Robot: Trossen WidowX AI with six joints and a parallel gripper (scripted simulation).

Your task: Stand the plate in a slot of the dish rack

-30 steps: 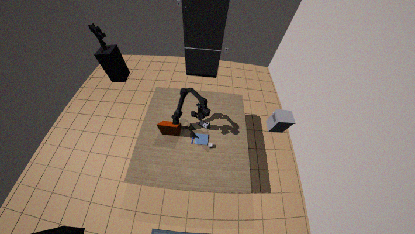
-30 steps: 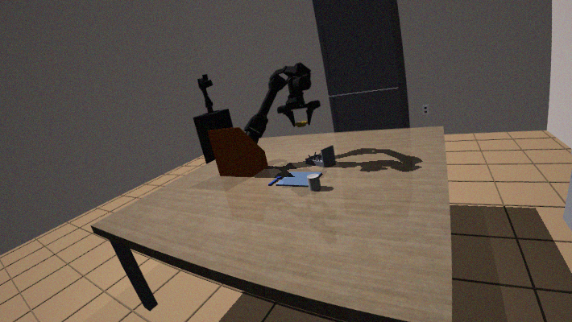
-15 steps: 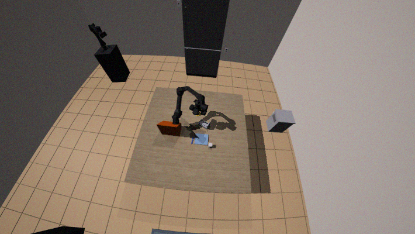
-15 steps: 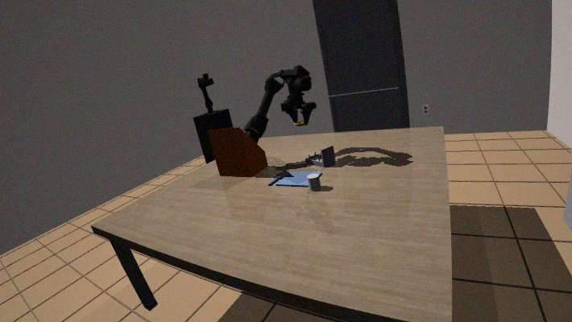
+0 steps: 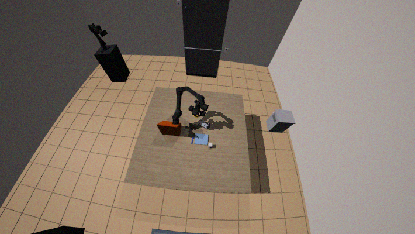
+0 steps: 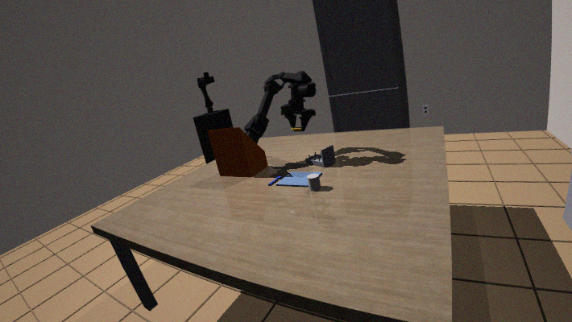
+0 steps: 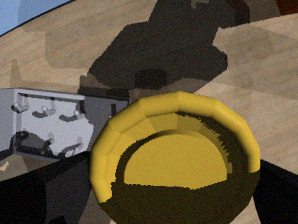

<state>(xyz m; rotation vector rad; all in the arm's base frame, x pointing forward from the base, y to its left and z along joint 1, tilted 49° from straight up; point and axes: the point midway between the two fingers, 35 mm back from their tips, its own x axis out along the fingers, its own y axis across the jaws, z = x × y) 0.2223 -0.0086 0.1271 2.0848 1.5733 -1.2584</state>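
The grey dish rack is 130 mm below my gripper tip, 90 mm ahead of it and 30 mm to the right of it. Round my gripper tip: yellow plate 10 mm above; white cup 310 mm to the right, 150 mm ahead, 130 mm below; blue mat 220 mm to the right, 150 mm below, 50 mm ahead.
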